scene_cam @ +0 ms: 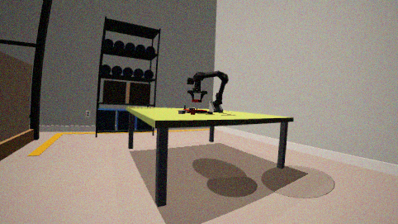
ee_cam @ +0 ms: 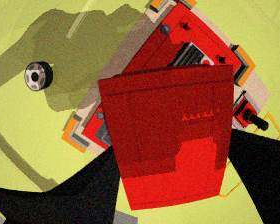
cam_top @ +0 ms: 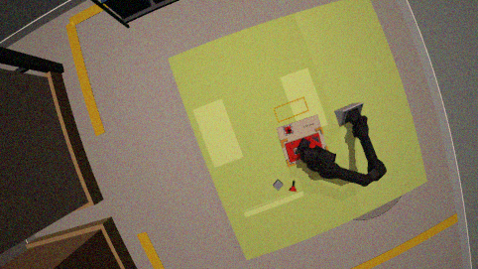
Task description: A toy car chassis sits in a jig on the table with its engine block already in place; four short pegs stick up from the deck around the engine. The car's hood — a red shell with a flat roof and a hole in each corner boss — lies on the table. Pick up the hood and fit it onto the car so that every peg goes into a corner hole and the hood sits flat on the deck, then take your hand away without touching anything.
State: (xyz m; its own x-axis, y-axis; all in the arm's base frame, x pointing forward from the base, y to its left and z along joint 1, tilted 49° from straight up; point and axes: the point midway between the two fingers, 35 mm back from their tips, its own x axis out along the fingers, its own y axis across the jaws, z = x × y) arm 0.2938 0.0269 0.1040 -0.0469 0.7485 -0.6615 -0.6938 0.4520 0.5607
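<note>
Now: the grey engine block 8 cm below my gripper tip and 5 cm ahead of it. Also, from my gripper tip: red hood (1 cm above); jig (10 cm below, 2 cm to the right, 1 cm ahead).
</note>
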